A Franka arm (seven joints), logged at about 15 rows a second.
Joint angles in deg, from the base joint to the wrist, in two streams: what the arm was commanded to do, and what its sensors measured. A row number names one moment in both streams.
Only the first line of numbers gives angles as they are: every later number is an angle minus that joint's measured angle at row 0.
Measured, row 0: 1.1 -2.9 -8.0 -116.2 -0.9 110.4 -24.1
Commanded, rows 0 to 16: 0.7 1.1 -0.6 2.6 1.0 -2.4 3.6; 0.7 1.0 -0.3 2.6 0.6 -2.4 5.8; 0.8 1.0 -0.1 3.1 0.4 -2.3 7.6; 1.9 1.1 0.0 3.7 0.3 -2.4 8.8; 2.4 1.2 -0.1 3.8 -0.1 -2.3 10.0; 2.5 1.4 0.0 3.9 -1.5 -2.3 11.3; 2.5 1.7 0.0 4.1 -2.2 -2.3 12.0; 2.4 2.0 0.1 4.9 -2.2 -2.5 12.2; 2.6 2.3 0.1 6.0 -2.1 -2.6 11.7; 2.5 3.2 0.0 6.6 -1.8 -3.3 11.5; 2.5 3.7 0.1 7.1 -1.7 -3.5 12.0; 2.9 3.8 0.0 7.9 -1.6 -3.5 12.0; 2.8 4.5 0.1 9.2 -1.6 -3.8 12.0; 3.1 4.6 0.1 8.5 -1.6 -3.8 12.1; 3.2 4.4 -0.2 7.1 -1.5 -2.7 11.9; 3.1 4.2 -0.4 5.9 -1.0 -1.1 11.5; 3.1 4.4 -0.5 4.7 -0.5 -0.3 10.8
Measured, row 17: 2.6 4.2 0.2 6.4 -1.2 -1.8 11.0
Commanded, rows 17 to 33: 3.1 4.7 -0.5 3.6 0.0 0.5 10.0; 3.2 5.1 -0.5 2.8 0.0 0.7 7.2; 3.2 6.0 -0.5 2.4 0.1 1.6 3.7; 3.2 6.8 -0.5 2.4 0.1 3.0 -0.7; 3.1 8.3 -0.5 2.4 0.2 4.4 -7.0; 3.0 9.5 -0.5 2.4 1.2 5.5 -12.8; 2.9 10.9 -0.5 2.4 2.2 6.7 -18.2; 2.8 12.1 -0.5 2.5 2.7 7.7 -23.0; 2.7 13.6 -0.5 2.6 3.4 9.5 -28.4; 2.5 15.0 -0.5 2.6 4.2 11.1 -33.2; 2.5 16.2 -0.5 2.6 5.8 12.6 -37.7; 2.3 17.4 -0.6 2.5 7.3 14.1 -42.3; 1.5 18.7 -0.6 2.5 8.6 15.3 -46.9; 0.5 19.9 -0.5 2.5 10.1 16.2 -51.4; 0.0 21.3 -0.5 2.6 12.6 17.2 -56.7; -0.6 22.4 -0.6 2.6 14.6 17.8 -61.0; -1.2 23.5 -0.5 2.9 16.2 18.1 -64.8
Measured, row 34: -0.1 21.6 -0.6 2.1 12.8 17.1 -57.4
